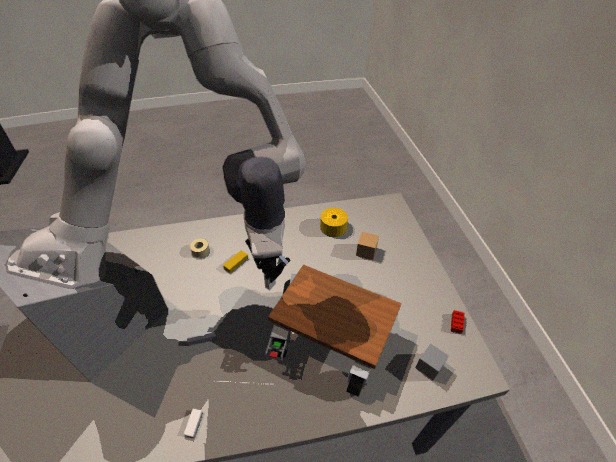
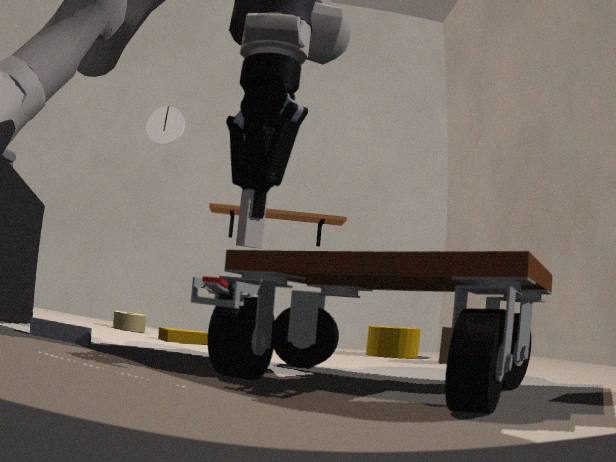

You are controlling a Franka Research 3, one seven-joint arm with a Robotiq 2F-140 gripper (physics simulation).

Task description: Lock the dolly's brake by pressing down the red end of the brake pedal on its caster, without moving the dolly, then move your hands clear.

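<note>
The dolly (image 1: 345, 312) (image 2: 390, 267) has a brown wooden deck and stands on black caster wheels on the table. The brake pedal (image 1: 276, 346) (image 2: 239, 295) sits in a grey frame on the caster at the deck's left front corner. Its red end (image 1: 274, 354) (image 2: 216, 283) points outward, away from the deck, and its green end (image 1: 277, 344) lies closer to the deck. My gripper (image 1: 270, 285) (image 2: 250, 244) is shut with nothing between its fingers. It points down and hangs above deck height, near the deck's left side, apart from the pedal.
On the table (image 1: 320, 425) are a yellow cylinder (image 1: 334, 222) (image 2: 393, 342), an orange block (image 1: 368, 245), a tan ring (image 1: 199, 253) (image 2: 129, 321), a yellow bar (image 1: 235, 261) (image 2: 183, 335), a red brick (image 1: 457, 321), a grey block (image 1: 432, 361), a white bar (image 1: 193, 423) and a dark grey bar (image 1: 198, 339) (image 2: 61, 332).
</note>
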